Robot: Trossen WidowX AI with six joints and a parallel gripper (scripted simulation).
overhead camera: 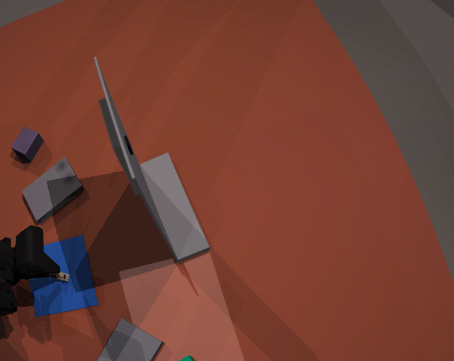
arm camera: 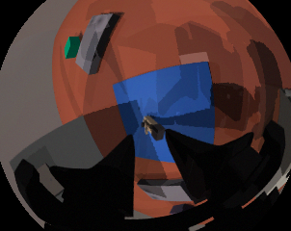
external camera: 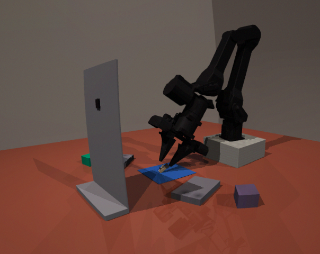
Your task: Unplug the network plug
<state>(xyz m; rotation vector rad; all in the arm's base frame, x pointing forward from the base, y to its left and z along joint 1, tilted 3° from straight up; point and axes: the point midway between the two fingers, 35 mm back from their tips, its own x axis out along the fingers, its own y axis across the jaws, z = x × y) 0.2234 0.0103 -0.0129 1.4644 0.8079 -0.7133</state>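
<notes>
The network plug is 1 cm below my gripper tip and 1 cm ahead of it. Also, from my gripper tip: green block: 20 cm ahead, 17 cm to the right, 1 cm below; then grey upright panel: 18 cm ahead, 10 cm above, 9 cm to the left; then blue marked square: 2 cm below.
</notes>
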